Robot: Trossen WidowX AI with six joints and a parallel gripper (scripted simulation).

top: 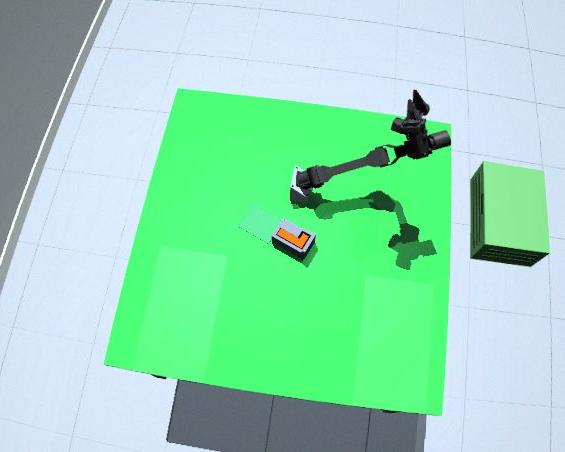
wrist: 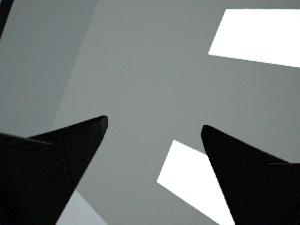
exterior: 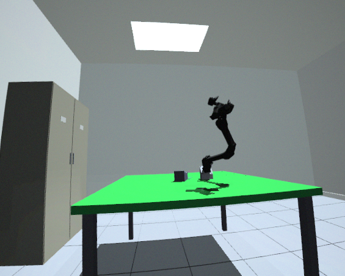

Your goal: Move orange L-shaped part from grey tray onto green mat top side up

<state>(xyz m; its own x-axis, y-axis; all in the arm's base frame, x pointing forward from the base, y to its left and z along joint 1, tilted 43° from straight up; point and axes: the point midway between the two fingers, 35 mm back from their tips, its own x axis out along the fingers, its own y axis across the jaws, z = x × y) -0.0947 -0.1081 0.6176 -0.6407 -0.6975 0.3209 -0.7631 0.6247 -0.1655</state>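
Now: the orange L-shaped part 280 mm ahead of my gripper tip, 340 mm to the right of it and 600 mm below it. The rest, counted from my gripper tip: pale green mat: 210 mm ahead, 480 mm to the right, 660 mm below.
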